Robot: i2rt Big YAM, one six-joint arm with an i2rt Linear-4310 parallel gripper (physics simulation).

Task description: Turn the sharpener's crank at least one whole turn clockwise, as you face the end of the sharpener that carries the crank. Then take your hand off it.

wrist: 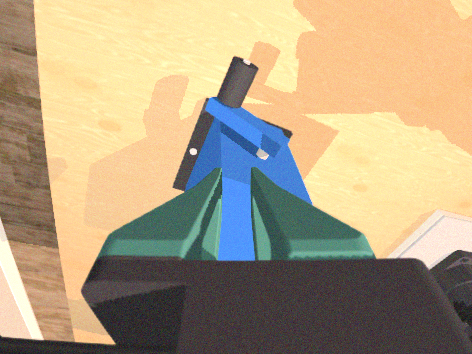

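Seen in the pictures: gripper, fingertip midpoint: (pixel 236 178); arm's base at its link origin: (pixel 445 269).
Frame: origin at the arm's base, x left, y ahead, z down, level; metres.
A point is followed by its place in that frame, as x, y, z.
Note:
The sharpener has a blue body (pixel 280 175) {-0.154, 0.489, -0.089} and a dark base plate (pixel 200 131) {-0.120, 0.550, 0.006} with a pale screw. Its blue crank arm (pixel 239 120) runs slantwise from upper left to lower right, with a pale pin at the lower right end. A black cylindrical handle (pixel 238 81) {-0.201, 0.542, -0.052} stands out from the arm's upper left end. My gripper (pixel 236 178) {-0.182, 0.543, -0.149} is shut, with a narrow gap between its green fingertips and nothing held. The tips appear below the crank arm and the handle in the view, apart from the handle. The fingers and the gripper's dark housing hide the lower part of the body.
The sharpener is on a light wooden table top (pixel 115 45) {-0.175, 0.651, 0.014} marked by shadows. The table's edge runs down the left side, with a brown plank surface (pixel 20 125) beyond. A white, raised-edged object (pixel 442 232) {-0.088, 0.124, -0.004} and a black, rounded object (pixel 457 280) {-0.021, 0.034, -0.042} show at lower right.

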